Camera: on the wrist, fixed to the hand. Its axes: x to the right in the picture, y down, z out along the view.
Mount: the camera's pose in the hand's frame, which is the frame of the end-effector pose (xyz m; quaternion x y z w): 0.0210 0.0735 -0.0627 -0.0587 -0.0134 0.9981 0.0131
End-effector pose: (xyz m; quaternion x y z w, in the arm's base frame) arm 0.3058 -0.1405 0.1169 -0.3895 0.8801 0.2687 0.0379
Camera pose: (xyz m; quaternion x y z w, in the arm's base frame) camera 0.2483 -0.1454 0.1972 -0.8747 -0.3840 -0.0982 0.2788
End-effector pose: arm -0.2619 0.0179 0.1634 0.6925 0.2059 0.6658 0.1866
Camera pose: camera -0.3212 -0.0340 0.2230 -0.2125 0.7300 -0.1978 0.6187
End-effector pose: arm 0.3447 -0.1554 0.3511 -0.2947 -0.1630 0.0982 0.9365
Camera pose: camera 0.3805 -0.1228 0.2649 0.2202 -0.2737 -0.9303 0.1052
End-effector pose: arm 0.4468 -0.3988 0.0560 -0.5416 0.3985 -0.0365 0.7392
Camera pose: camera 0.3939 -0.4272 -0.0225 0.3468 0.5381 0.7680 0.0197
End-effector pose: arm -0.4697 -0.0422 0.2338 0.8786 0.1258 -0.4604 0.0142
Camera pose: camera -0.3906 -0.1001 0.2461 0.1301 -0.8485 0.0038 0.5130
